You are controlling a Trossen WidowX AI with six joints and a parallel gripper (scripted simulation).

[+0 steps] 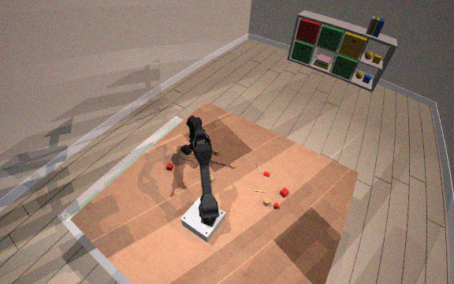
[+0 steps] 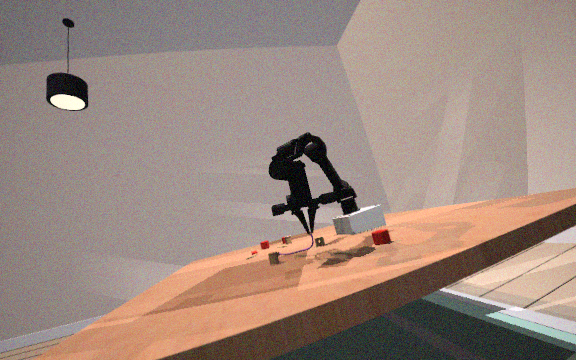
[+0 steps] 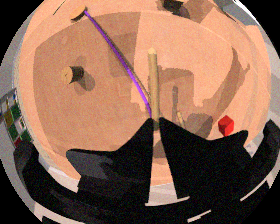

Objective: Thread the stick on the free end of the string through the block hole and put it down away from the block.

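Right now my gripper tip is 11 cm past the wooden block, 16 cm to the left of it and 5 cm above it. The rest, counted from my gripper tip: round button: 4 cm ahead, 24 cm to the right, 6 cm below; then red cube: 14 cm behind, 12 cm to the left, 5 cm below.
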